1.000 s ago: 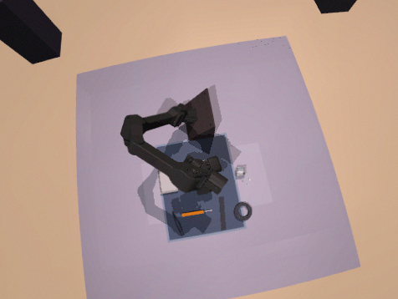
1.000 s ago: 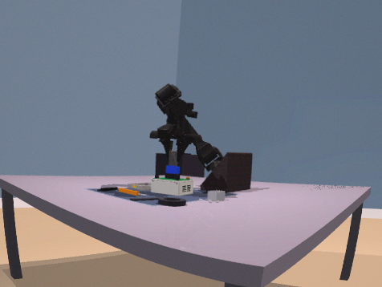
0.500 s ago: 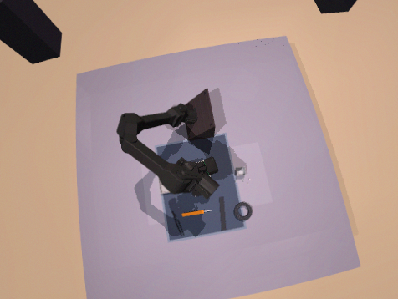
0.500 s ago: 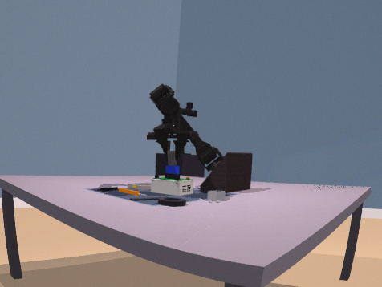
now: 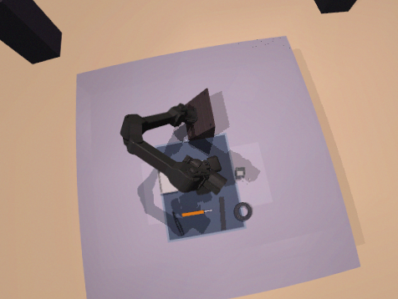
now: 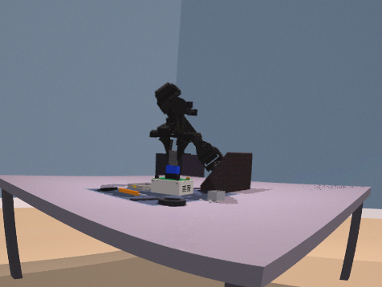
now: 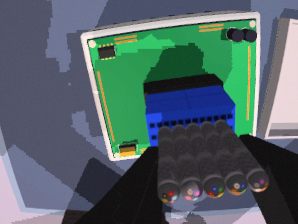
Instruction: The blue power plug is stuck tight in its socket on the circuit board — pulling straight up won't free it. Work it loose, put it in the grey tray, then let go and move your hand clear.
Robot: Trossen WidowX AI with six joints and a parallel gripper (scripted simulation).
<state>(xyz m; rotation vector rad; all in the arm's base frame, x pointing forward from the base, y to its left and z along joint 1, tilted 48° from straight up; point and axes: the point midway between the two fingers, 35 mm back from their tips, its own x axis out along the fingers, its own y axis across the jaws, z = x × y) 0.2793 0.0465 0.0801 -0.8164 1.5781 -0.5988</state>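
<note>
Now: the blue power plug 3 cm below my gripper tip. The rest, counted from my gripper tip: black bar 20 cm ahead, 12 cm below, 8 cm to the left; then grey tray 14 cm to the right, 12 cm below; then dark blue mat 12 cm below, 5 cm ahead.
</note>
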